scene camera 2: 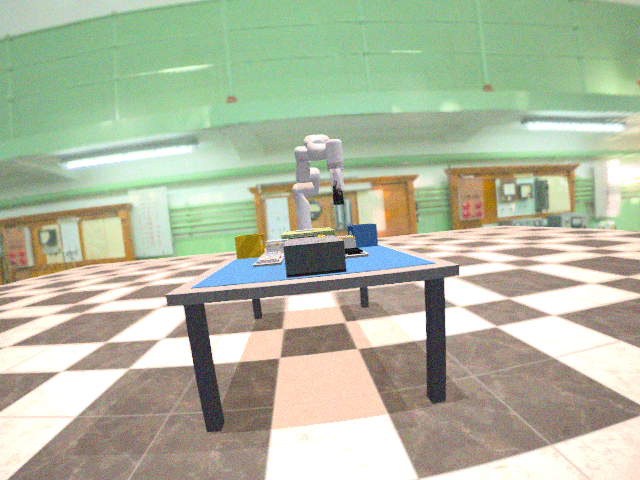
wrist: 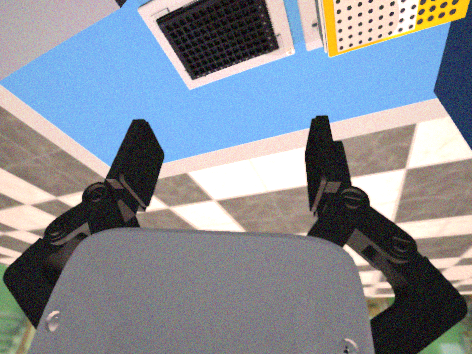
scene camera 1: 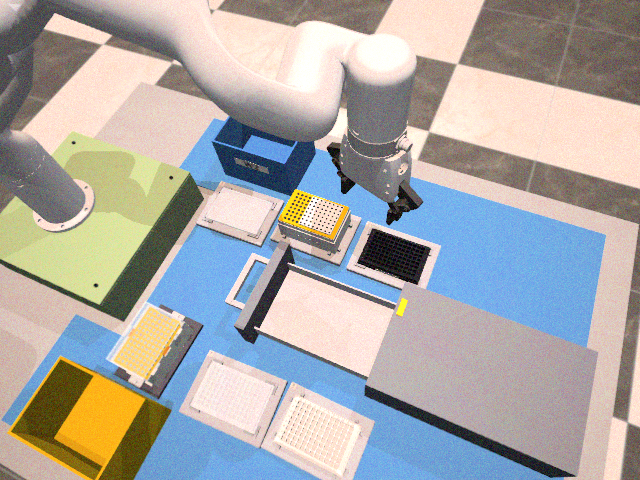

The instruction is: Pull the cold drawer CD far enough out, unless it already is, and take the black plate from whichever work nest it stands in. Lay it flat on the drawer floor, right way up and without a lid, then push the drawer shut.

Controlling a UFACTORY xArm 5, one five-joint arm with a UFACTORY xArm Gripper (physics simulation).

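Seen in the pictures: gripper, fingertip midpoint: [scene camera 2: 339,204] [wrist: 229,135] [scene camera 1: 370,203]; arm's base, origin of the base link: [scene camera 2: 305,230] [scene camera 1: 65,206].
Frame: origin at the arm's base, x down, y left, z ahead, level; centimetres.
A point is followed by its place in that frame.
Note:
The black plate [scene camera 1: 394,254] {x 7.9, y 9.2, z 67.9 cm} [wrist: 220,37] {x 7.7, y 9.4, z 67.6 cm} lies in a pale work nest [scene camera 1: 356,264] {x 8.7, y 5.6, z 60.8 cm} [wrist: 196,83] {x 9.1, y 13.8, z 75.0 cm} behind the drawer; its top shows an open grid of wells and no lid. It also shows small in scene camera 2 [scene camera 2: 354,252] {x 8.3, y 8.7, z 74.0 cm}. The cold drawer [scene camera 1: 330,320] {x 8.5, y -7.3, z 58.8 cm} stands pulled out of its grey housing [scene camera 1: 485,377] {x 0.2, y -12.8, z 86.3 cm} [scene camera 2: 315,257] {x 4.7, y -13.7, z 101.7 cm}, its pale floor bare and its dark front panel [scene camera 1: 264,294] {x 1.9, y -7.6, z 46.6 cm} at the left end. My gripper [scene camera 1: 368,204] {x -13.0, y 6.8, z 62.9 cm} [scene camera 2: 338,202] {x -13.0, y 6.8, z 62.9 cm} [wrist: 229,135] {x -13.0, y 6.8, z 62.9 cm} is open and empty. It hangs well above the table, near and above the black plate's nest.
A yellow-and-white tip rack [scene camera 1: 314,214] {x 2.7, y 11.6, z 50.6 cm} [wrist: 385,22] {x 2.7, y 13.9, z 51.4 cm} stands tall beside the black plate's nest. A blue bin [scene camera 1: 258,165] {x 2.1, y 20.6, z 35.3 cm} [scene camera 2: 363,235] {x 3.9, y 24.9, z 43.0 cm} [wrist: 456,85] {x 5.5, y 27.9, z 43.5 cm} stands at the back. A white frame [scene camera 1: 238,286] {x 2.7, y -7.0, z 41.0 cm} lies by the drawer front. White plates [scene camera 1: 233,395] {x 7.8, y -25.3, z 45.8 cm} [scene camera 1: 316,434] {x 7.7, y -27.5, z 61.9 cm} and a yellow bin [scene camera 1: 98,418] {x 9.9, y -35.5, z 22.3 cm} [scene camera 2: 249,246] {x 4.0, y -36.3, z 34.1 cm} stand at the near side.

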